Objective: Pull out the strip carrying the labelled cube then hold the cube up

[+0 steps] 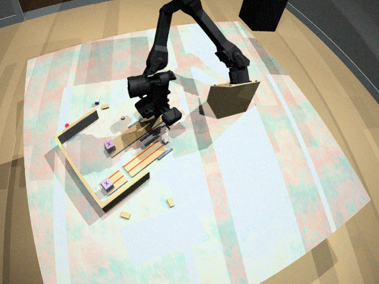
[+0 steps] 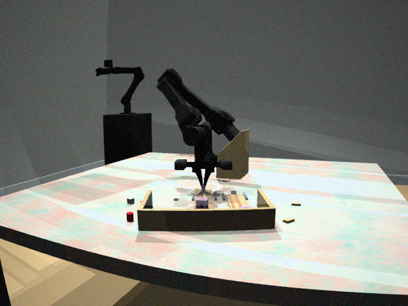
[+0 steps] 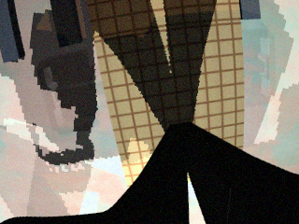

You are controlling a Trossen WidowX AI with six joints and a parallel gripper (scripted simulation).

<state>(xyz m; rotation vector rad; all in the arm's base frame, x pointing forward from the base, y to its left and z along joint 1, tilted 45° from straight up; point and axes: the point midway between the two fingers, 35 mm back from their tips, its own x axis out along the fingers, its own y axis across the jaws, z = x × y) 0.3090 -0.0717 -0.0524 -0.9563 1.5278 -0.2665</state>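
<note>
Now: the checkered strip 90 mm ahead of my gripper tip and 40 mm to the left of it. The rest, counted from my gripper tip: long strip: 80 mm ahead, 150 mm to the left; then grey disc: 120 mm ahead, 40 mm to the right.
</note>
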